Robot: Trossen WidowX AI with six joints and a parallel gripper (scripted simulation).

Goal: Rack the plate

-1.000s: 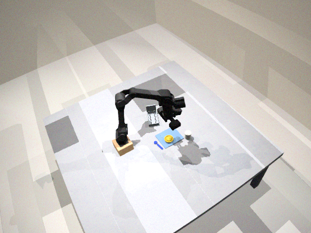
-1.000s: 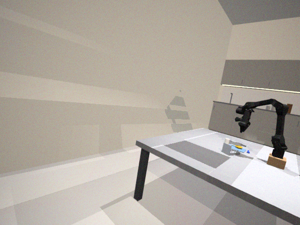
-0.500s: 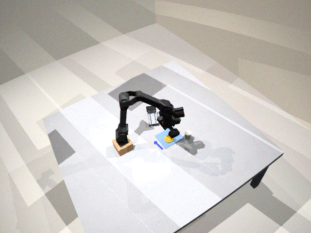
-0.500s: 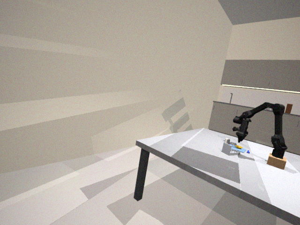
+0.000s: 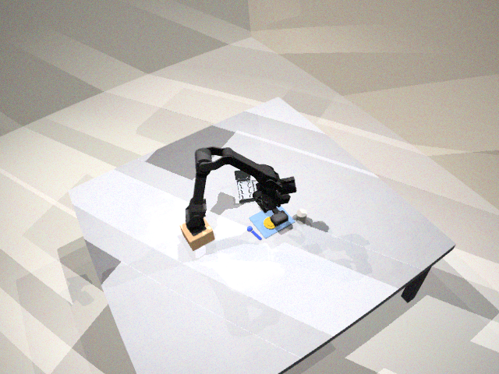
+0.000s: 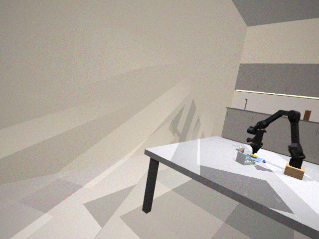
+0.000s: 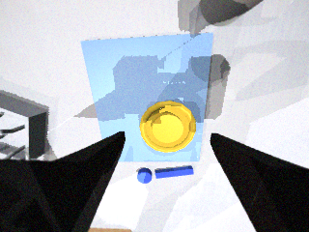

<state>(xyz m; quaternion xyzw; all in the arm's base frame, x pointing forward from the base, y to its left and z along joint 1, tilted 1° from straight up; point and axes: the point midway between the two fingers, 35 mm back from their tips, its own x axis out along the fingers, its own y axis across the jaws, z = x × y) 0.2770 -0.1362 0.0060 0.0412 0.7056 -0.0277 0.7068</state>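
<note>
Now: the yellow plate 20 mm below my gripper tip. Also, from my gripper tip: grey dish rack (230 mm to the left, 20 mm below, 20 mm ahead); cup (110 mm ahead, 60 mm to the right, 10 mm below); blue spoon (80 mm behind, 40 mm below, 20 mm to the left).
</note>
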